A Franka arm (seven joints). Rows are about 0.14 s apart.
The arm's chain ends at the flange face. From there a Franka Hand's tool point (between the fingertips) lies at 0.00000 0.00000 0.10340 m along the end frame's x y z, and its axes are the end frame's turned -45 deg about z.
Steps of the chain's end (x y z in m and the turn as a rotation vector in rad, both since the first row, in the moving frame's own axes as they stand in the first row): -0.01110, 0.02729, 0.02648, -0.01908, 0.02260, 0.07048; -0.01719, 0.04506, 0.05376, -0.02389, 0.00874, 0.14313; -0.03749, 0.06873, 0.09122, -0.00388, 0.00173, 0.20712; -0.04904, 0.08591, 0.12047, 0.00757, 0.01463, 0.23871; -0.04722, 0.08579, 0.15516, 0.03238, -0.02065, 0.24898; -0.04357, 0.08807, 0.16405, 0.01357, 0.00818, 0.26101
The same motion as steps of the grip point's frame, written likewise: -0.02700, 0.01450, 0.02643, -0.02947, 0.00249, 0.07048; -0.04529, 0.02201, 0.05373, -0.02307, -0.01071, 0.14313; -0.07531, 0.02248, 0.09122, -0.00397, -0.00152, 0.20712; -0.09388, 0.02678, 0.12046, -0.00499, 0.01570, 0.23871; -0.09272, 0.02354, 0.15508, 0.03750, 0.00829, 0.24898; -0.09146, 0.03128, 0.16404, 0.00381, 0.01538, 0.26101
